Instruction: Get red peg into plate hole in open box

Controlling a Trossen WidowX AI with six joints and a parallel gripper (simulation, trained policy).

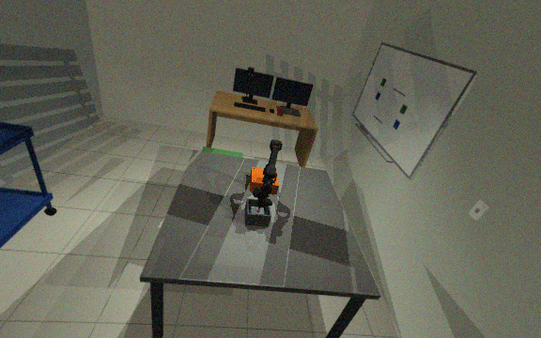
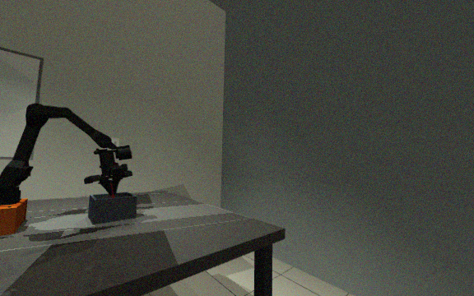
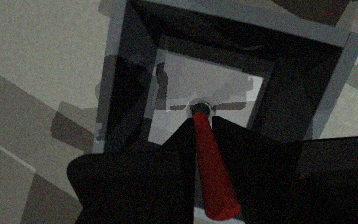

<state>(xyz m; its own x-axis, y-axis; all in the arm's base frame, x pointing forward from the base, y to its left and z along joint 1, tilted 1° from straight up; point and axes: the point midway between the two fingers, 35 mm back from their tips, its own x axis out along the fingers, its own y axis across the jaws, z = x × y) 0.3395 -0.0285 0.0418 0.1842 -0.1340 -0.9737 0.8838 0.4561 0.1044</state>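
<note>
The red peg lies 10 mm behind my gripper tip, 10 mm to the left of it and 10 mm above it. From my gripper tip the other things lie so: dark box: 70 mm below; then plate: 50 mm below.
</note>
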